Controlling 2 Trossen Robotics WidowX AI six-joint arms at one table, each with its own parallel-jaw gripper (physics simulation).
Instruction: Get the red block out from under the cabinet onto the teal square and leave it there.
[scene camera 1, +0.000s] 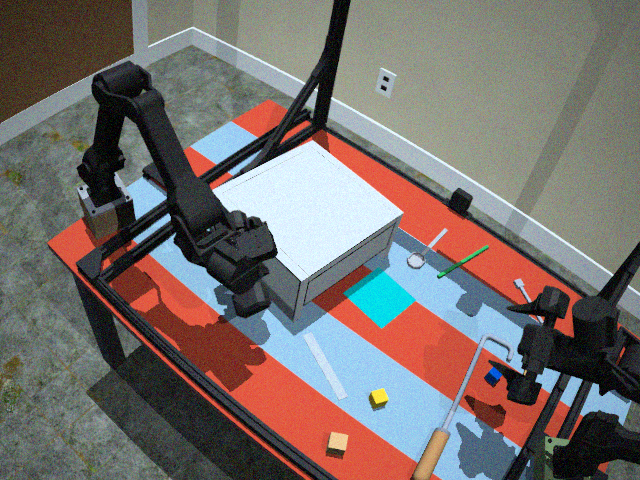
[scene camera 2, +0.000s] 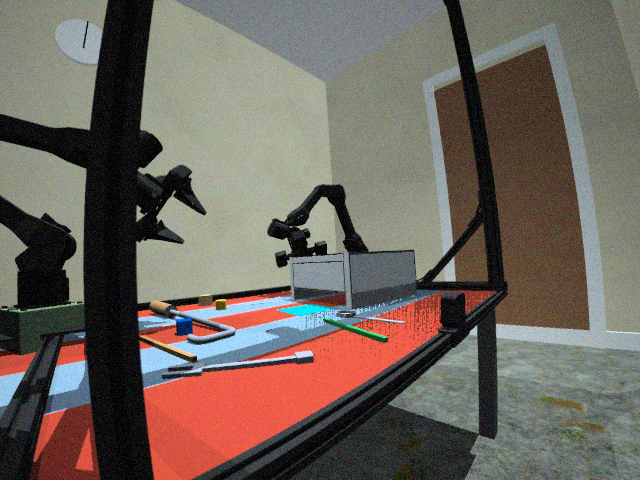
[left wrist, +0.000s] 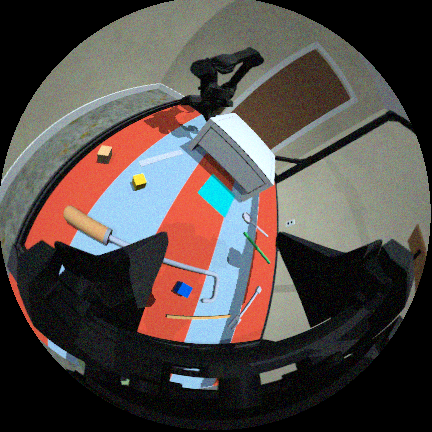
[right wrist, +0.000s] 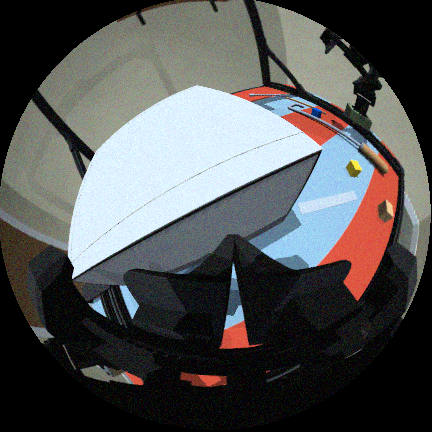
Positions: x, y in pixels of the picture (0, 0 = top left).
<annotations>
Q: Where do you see my left gripper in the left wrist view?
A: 223, 238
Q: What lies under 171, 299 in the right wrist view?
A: My right gripper.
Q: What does the wooden-handled tool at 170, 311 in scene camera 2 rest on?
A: The table.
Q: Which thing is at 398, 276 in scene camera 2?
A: A cabinet.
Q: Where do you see my left gripper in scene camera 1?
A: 498, 334
</annotations>
